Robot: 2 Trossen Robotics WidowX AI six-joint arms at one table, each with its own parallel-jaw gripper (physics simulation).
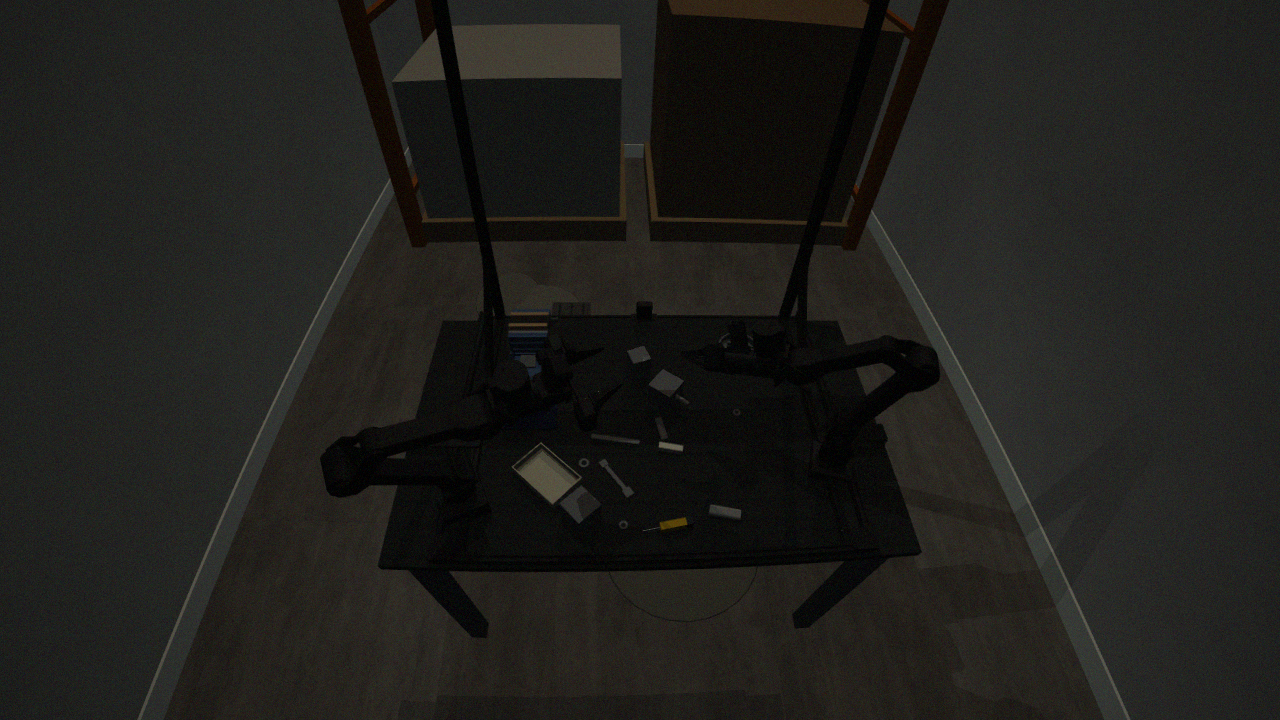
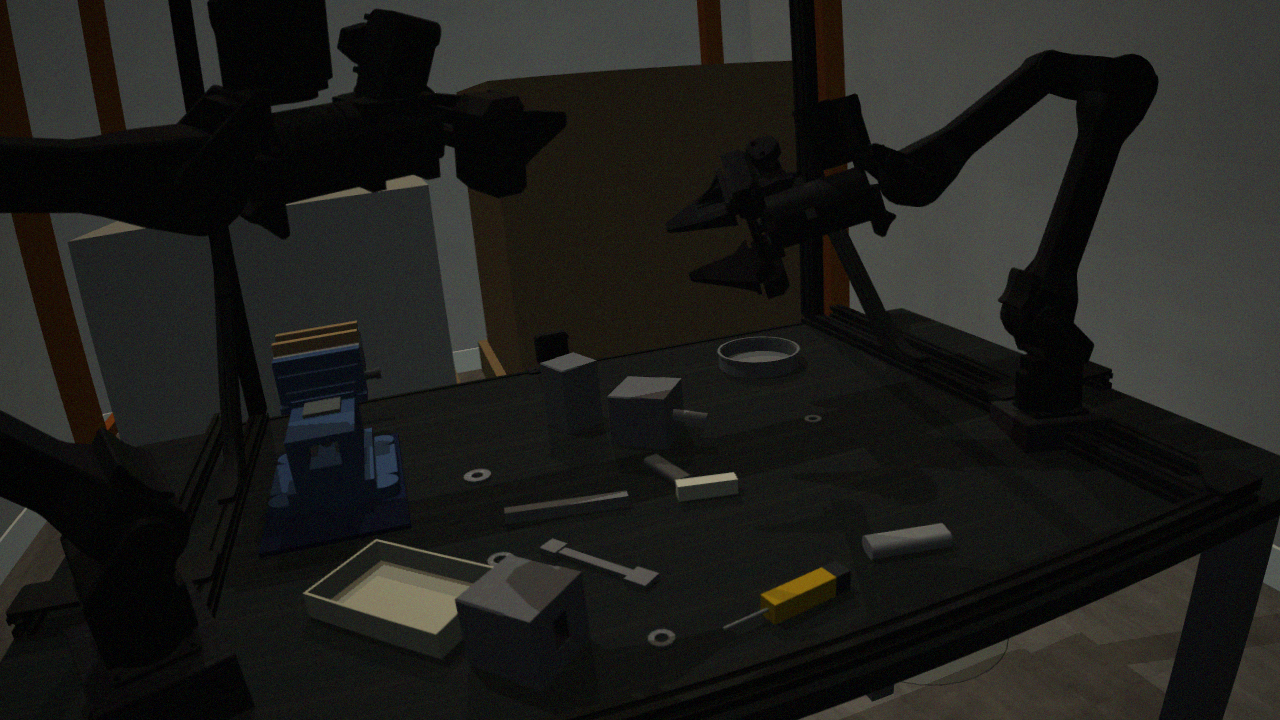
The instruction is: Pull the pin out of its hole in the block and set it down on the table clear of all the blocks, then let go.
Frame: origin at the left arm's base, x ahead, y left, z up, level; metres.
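Where they show: left gripper, fingertip midpoint: [image 1: 687, 355] [image 2: 678, 253]; right gripper, fingertip midpoint: [image 1: 612, 365] [image 2: 530, 111]; left arm's base, link origin: [image 1: 832, 459] [image 2: 1049, 408]; right arm's base, link origin: [image 1: 459, 491] [image 2: 146, 642].
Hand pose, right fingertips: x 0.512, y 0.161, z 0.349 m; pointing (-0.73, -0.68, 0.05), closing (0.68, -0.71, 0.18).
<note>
Each offset is from my right fingertips to the top centre of the thing.
The pin {0.229 m right, 0.102 m back, 0.339 m down} [image 1: 682, 399] [image 2: 691, 415] is a short grey rod that sticks out sideways from the right side of a grey block {0.242 m right, 0.064 m back, 0.316 m down} [image 1: 665, 383] [image 2: 642, 416]; its other end is hidden inside the block. My left gripper [image 1: 694, 355] [image 2: 682, 252] is open and empty, up in the air behind and above the pin, its fingers pointing left. My right gripper [image 1: 612, 368] [image 2: 541, 150] is open and empty, high over the table to the left of the block. Another grey block {0.295 m right, 0.026 m ahead, 0.296 m down} [image 1: 638, 354] [image 2: 571, 394] stands behind left. A third block {0.143 m left, 0.028 m ahead, 0.316 m down} [image 1: 580, 505] [image 2: 519, 617] with a square hole stands at the front.
A blue machine [image 2: 326, 447] stands at the left and a round dish {0.462 m right, 0.224 m back, 0.353 m down} [image 2: 759, 360] at the back. A cream tray {0.076 m left, 0.139 m ahead, 0.352 m down} [image 1: 546, 474] [image 2: 393, 595] touches or nearly touches the front block. A dark rod {0.137 m right, 0.083 m back, 0.366 m down} [image 2: 666, 468], a white bar {0.088 m right, 0.120 m back, 0.360 m down} [image 2: 707, 486], a yellow screwdriver {0.113 m left, 0.165 m back, 0.358 m down} [image 2: 799, 594] and a grey cylinder {0.042 m left, 0.282 m back, 0.362 m down} [image 2: 907, 540] lie in front.
</note>
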